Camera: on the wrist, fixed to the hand. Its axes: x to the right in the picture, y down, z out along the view.
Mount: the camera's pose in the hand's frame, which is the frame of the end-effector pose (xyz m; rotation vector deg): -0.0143 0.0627 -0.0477 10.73 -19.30 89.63
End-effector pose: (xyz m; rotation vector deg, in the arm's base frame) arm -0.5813 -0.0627 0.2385 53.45 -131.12 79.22
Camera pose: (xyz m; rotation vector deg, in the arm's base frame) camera -0.6159 0.0044 0.2117 36.31 111.83 -67.35
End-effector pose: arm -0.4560 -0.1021 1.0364 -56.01 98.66 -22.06
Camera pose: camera -0.5240 -0.0625 1.0216 31.82 91.16 34.53
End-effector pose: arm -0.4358 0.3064 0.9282 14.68 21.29 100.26
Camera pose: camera -0.5072 0.2759 0.9087 -60.83 -0.74 -158.52
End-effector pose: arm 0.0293 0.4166 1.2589 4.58 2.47 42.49
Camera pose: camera -0.0266 0.4557 1.2171 25.39 -17.87 130.30
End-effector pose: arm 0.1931 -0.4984 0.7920 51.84 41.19 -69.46
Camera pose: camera 0.2514 -0.4435 0.7938 57.39 -24.84 1.08
